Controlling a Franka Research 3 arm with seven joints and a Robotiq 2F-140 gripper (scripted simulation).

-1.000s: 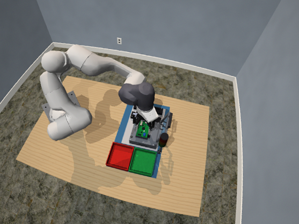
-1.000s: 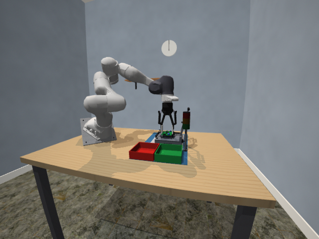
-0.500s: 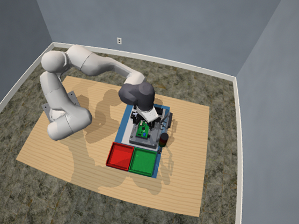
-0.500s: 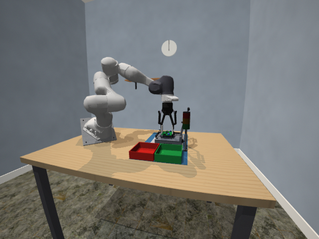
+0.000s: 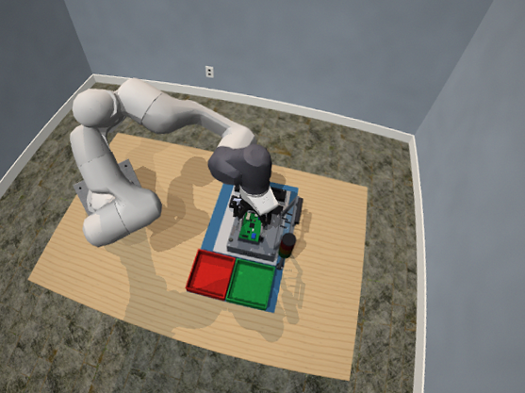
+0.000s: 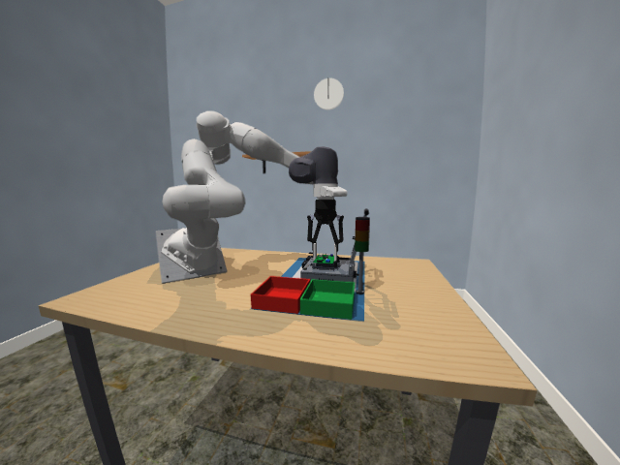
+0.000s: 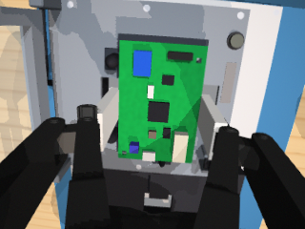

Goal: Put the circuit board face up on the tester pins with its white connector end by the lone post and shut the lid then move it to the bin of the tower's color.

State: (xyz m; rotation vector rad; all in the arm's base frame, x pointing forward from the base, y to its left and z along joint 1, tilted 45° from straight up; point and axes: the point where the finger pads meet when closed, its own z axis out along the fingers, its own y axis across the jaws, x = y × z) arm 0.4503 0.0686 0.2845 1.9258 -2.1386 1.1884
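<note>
My hand is 2 cm above the green circuit board. Also, from my hand: tester plate (1 cm ahead, 4 cm below); then clear lid (12 cm ahead, 3 cm to the right, 7 cm above); then green bin (1 cm behind, 21 cm to the right, 9 cm below).
</note>
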